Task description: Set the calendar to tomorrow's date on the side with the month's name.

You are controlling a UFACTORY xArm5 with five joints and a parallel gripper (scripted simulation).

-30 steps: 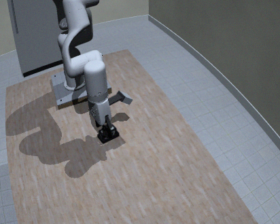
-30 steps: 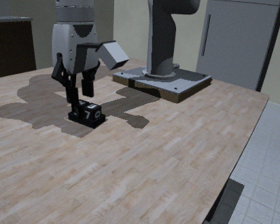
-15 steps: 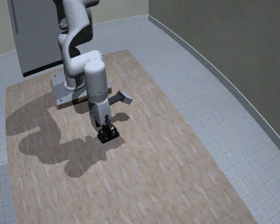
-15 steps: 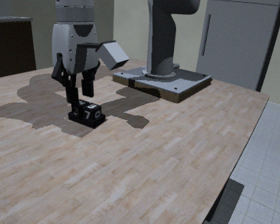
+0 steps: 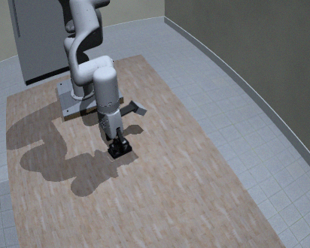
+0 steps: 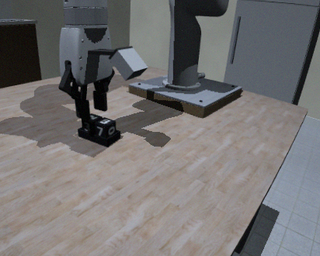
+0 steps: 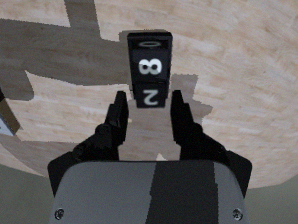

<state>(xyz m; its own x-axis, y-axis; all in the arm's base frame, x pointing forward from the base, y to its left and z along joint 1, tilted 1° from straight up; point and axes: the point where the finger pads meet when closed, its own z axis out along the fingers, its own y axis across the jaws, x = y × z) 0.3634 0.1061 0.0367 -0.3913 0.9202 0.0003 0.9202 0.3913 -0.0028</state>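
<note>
The tray lies 60 mm below my hand, 20 mm to the left of it and 10 mm behind it.
</note>
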